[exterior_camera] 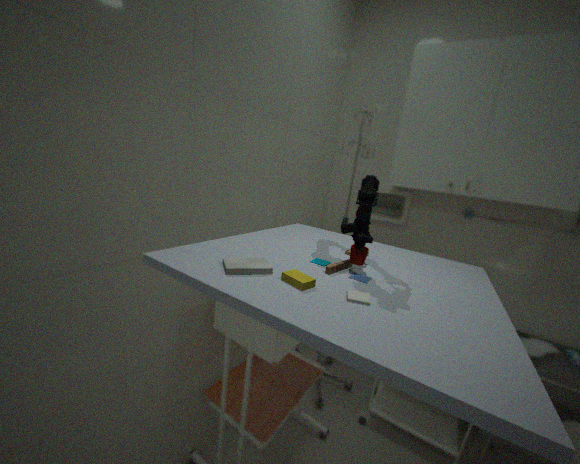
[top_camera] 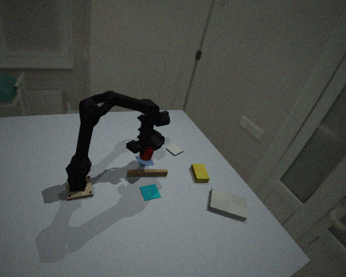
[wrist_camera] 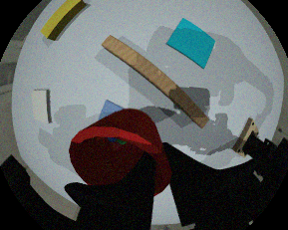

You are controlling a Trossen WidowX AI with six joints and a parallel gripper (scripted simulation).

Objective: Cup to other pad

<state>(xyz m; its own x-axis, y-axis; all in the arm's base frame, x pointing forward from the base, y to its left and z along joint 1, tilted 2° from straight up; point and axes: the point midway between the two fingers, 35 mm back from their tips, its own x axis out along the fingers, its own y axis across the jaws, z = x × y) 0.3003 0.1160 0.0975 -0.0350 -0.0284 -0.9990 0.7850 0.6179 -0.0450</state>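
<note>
Now: the cyan pad 160 mm to the right of my gripper tip, 100 mm below it and 20 mm ahead of it. Also, from my gripper tip: white tile 230 mm ahead, 130 mm to the left, 90 mm below; then red cup 20 mm to the left, 20 mm ahead; then wooden block 90 mm below, 50 mm to the right, 30 mm ahead.
</note>
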